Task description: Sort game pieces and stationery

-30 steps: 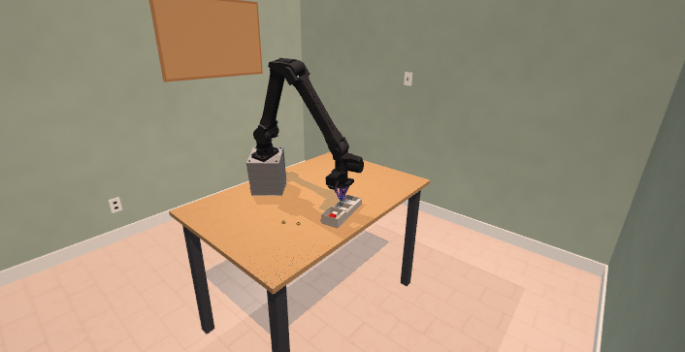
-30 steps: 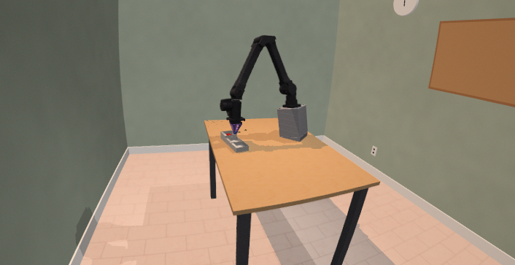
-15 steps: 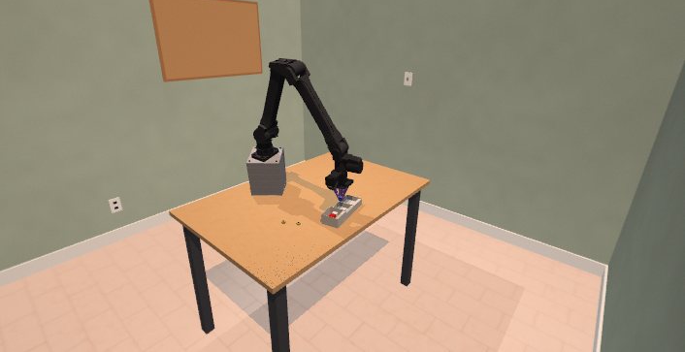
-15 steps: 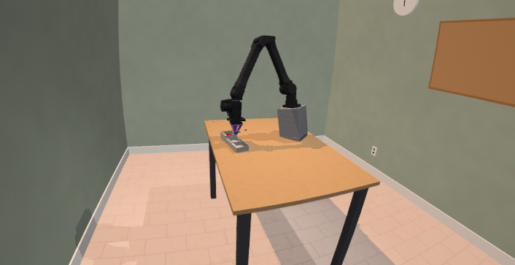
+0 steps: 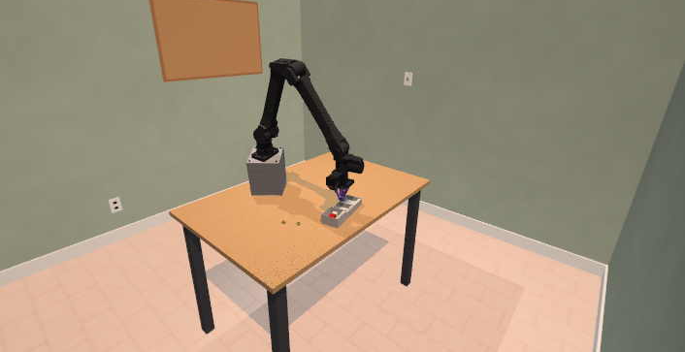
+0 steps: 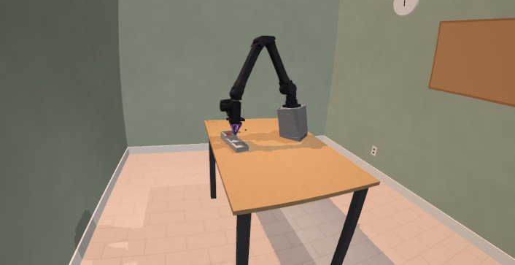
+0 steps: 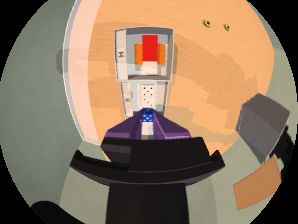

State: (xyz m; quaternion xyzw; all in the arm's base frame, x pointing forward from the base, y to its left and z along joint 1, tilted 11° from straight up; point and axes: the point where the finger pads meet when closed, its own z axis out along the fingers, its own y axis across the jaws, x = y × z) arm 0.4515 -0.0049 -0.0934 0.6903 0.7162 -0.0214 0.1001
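Now: hand 50 mm above the grey bin row and 10 mm short of it. The rest, counted from my hand: red piece: 80 mm to the right, 50 mm below; white domino: 70 mm below; blue piece: right at my hand.
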